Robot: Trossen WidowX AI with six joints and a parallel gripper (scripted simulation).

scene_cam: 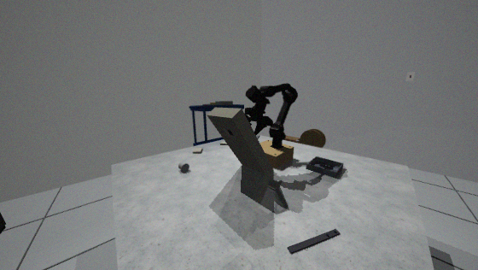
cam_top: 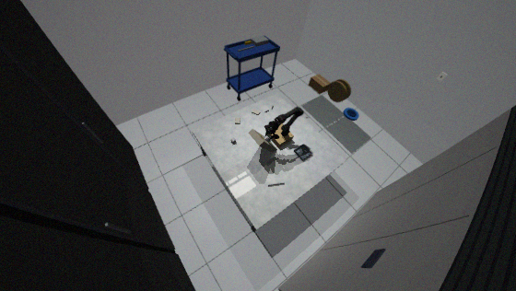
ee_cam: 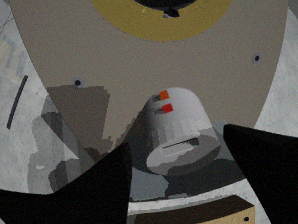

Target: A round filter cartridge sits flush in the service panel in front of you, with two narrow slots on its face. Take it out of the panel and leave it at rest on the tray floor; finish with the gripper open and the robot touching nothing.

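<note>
The round filter cartridge lies right at my gripper tip. Round my gripper tip: service panel (4 cm ahead, 2 cm below); tray (35 cm behind, 26 cm to the left, 20 cm below).
</note>
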